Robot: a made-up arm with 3 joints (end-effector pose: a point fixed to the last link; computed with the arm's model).
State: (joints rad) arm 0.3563 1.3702 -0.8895
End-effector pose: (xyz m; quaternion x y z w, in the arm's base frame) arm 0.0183 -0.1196 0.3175 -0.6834 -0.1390 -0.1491 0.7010
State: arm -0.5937 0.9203 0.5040
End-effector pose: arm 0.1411 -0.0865 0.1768 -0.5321 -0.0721 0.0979 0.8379
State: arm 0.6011 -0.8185 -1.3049
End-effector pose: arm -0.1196 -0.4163 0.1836 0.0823 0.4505 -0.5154 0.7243
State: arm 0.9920 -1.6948 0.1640
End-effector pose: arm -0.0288 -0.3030 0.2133 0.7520 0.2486 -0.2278 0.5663
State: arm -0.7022 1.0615 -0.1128
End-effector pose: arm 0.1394 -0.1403 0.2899 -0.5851 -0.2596 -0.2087 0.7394
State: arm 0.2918 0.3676 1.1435
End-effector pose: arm -0.1199 0.0243 0.2532 0.0101 0.2328 0.5870 0.7753
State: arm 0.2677 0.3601 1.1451
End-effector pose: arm -0.1172 0.0238 0.2516 0.0049 0.2233 0.5862 0.7787
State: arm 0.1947 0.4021 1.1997
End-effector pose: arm -0.1214 0.0266 0.2341 -0.0291 0.2154 0.6003 0.7696
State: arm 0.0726 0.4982 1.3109
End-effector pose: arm -0.1290 0.0290 0.1968 -0.0930 0.2166 0.6234 0.7456
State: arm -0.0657 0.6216 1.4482
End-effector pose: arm -0.1312 0.0251 0.1484 -0.1661 0.2333 0.6396 0.7134
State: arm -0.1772 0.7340 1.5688
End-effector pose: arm -0.1270 0.0158 0.1062 -0.2230 0.2602 0.6430 0.6849
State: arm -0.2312 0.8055 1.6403
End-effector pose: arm -0.1243 0.0080 0.0828 -0.2508 0.2838 0.6414 0.6672
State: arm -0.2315 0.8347 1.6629
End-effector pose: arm -0.1273 0.0054 0.0766 -0.2547 0.2979 0.6419 0.6590
